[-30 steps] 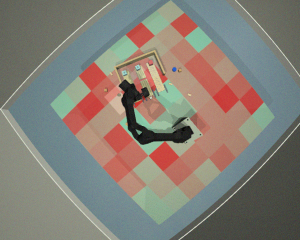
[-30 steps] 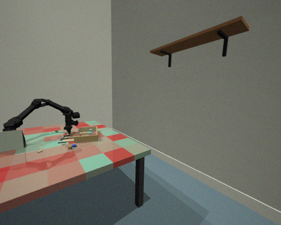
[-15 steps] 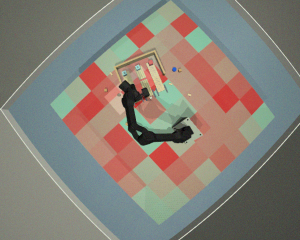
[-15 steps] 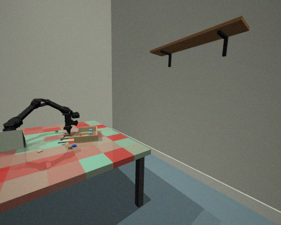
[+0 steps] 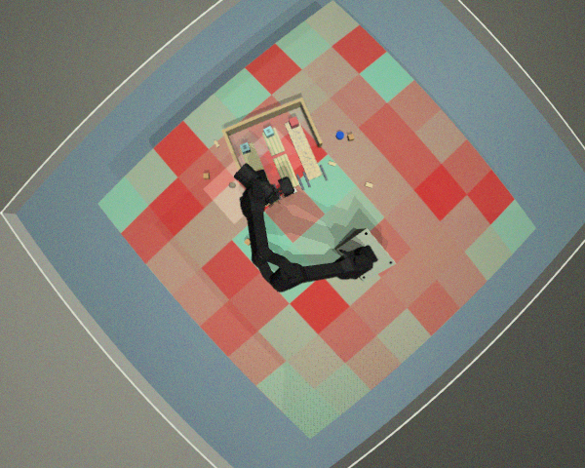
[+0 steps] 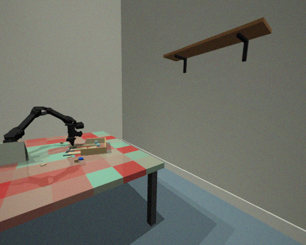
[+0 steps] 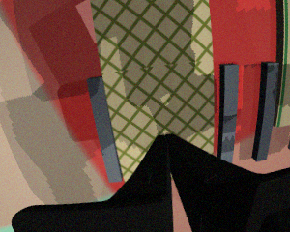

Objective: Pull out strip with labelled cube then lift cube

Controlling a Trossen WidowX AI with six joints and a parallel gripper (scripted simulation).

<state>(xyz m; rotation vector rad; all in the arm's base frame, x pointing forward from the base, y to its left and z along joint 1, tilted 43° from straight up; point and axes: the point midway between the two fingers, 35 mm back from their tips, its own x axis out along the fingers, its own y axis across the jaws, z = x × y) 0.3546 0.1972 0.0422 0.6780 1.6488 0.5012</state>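
Now: the grey pebble 120 mm ahead of my gripper tip and 90 mm to the left of it. Also, from my gripper tip: blue disc 50 mm ahead, 360 mm to the right.
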